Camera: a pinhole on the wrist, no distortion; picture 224 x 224 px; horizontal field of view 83.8 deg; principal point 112.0 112.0 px. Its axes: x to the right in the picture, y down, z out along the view. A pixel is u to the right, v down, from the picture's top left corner.
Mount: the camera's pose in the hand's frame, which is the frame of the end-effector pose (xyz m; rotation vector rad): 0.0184 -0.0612 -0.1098 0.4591 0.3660 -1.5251
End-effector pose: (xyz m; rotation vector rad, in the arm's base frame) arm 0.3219 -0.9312 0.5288 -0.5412 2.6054 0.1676
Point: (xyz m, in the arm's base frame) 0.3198 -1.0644 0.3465
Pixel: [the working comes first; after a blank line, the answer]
In the camera's frame: -0.0638 0.1298 0.2344

78.0 181.1
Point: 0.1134 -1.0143 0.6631
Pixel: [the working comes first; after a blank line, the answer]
In the camera's frame: -0.0029 0.1087 -0.1413

behind the camera
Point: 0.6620 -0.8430 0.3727
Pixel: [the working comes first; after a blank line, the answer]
In the camera's frame: -0.2119 -0.2270 0.3669

39.9 34.7
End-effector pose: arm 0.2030 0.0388 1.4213 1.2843 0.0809 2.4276
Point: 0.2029 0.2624 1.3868
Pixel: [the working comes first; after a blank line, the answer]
In the camera's frame: 0.1023 0.0414 0.1273

212.3 152.6
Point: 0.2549 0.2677 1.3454
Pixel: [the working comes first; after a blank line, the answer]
In the camera's frame: 0.1189 -0.0138 0.1607

204.4 101.3
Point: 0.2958 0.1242 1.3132
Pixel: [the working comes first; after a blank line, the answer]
In the camera's frame: 0.0035 -0.1111 0.1382

115.1 11.6
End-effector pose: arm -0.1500 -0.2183 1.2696 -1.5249 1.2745 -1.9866
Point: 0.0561 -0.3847 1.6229
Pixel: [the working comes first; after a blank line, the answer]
In the camera's frame: -0.0276 0.2577 0.4047

103.5 191.5
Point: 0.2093 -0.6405 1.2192
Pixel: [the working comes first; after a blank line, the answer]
In the camera's frame: -0.5178 0.1502 0.4053

outside the picture
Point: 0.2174 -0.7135 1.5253
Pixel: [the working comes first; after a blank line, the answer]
In the camera's frame: -0.3581 0.3867 0.5381

28.9 201.7
